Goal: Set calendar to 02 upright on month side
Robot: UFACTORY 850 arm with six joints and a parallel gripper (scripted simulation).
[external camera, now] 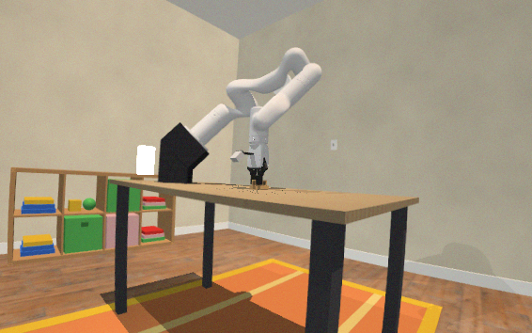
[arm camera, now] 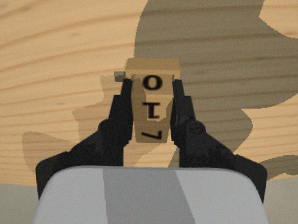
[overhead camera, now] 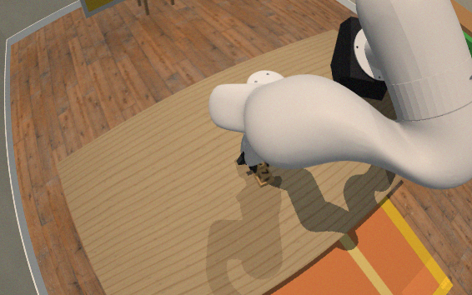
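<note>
Right now my hand is 2 cm above the wooden cube. Round my hand: wooden calendar tray 3 cm below, 2 cm to the left.
</note>
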